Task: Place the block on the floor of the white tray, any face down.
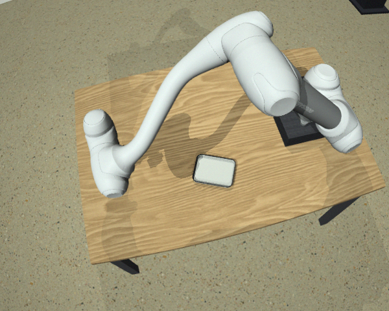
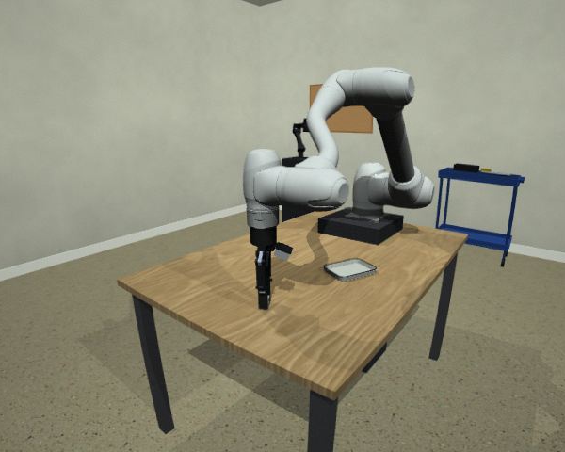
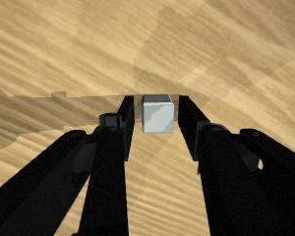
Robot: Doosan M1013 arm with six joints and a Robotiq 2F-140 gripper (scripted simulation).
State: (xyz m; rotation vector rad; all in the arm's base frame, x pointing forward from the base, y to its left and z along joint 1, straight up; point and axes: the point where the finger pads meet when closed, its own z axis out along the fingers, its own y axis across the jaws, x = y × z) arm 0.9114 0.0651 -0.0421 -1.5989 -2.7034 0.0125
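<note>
Right now my hand is 20 mm above the block. Round my hand: white tray (390 mm behind, 90 mm to the left, 20 mm below).
</note>
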